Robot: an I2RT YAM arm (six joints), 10 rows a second.
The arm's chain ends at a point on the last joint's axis. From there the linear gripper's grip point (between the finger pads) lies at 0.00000 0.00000 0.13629 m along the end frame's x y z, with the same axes.
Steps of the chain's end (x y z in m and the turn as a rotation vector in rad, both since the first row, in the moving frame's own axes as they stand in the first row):
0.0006 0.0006 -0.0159 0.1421 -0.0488 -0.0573
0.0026 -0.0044 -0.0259 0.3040 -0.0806 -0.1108
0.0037 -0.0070 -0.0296 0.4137 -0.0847 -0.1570
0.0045 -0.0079 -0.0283 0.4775 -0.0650 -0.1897
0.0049 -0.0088 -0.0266 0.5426 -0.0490 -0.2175
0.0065 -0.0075 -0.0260 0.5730 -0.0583 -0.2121
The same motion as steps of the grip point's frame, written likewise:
-0.0066 -0.0185 -0.0174 0.1421 -0.0488 -0.0573
-0.0105 -0.0445 -0.0326 0.3040 -0.0806 -0.1108
-0.0118 -0.0606 -0.0415 0.4137 -0.0847 -0.1570
-0.0100 -0.0693 -0.0438 0.4775 -0.0650 -0.1897
-0.0092 -0.0779 -0.0463 0.5426 -0.0490 -0.2175
-0.0090 -0.0800 -0.0479 0.5730 -0.0583 -0.2121

